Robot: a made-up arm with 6 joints.
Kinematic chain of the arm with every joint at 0, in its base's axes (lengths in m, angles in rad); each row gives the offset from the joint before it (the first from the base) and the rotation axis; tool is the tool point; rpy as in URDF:
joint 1: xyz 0 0 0.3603 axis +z
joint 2: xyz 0 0 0 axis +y
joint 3: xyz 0.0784 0 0.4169 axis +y
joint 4: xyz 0.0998 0 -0.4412 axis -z
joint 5: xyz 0 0 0 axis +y
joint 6: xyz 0.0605 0 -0.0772 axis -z
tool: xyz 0 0 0 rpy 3.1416 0 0
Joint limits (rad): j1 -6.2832..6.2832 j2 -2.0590..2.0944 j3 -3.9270..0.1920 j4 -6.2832..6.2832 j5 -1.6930..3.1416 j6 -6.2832..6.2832
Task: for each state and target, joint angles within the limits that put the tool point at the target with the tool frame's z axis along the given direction. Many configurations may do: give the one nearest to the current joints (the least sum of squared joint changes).
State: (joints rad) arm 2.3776 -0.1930 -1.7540 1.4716 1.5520 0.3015
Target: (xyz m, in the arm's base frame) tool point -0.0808 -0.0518 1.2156 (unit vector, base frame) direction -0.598 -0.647 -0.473
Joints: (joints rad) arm 2.3726 -0.4679 -2.2016 1.3506 2.0158 0.3015
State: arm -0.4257 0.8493 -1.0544 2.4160 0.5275 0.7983
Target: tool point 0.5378 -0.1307 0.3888 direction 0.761 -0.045 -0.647
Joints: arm -0.1941 0.2104 -0.9137 2.5646 0.1894 0.7983
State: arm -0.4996 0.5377 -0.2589 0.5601 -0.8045 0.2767
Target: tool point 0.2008 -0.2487 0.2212 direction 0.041 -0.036 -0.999
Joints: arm -0.9100 0.2661 -0.1990 -0.0850 -0.1212 0.2767
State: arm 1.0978 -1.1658 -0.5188 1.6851 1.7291 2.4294
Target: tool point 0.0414 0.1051 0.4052 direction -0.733 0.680 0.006
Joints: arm 0.2452 -1.2186 0.1809 1.2565 2.0639 2.4294
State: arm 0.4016 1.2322 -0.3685 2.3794 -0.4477 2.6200
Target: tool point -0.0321 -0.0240 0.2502 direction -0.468 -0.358 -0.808
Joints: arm 0.6505 0.6318 0.1901 3.1492 0.1918 2.6200
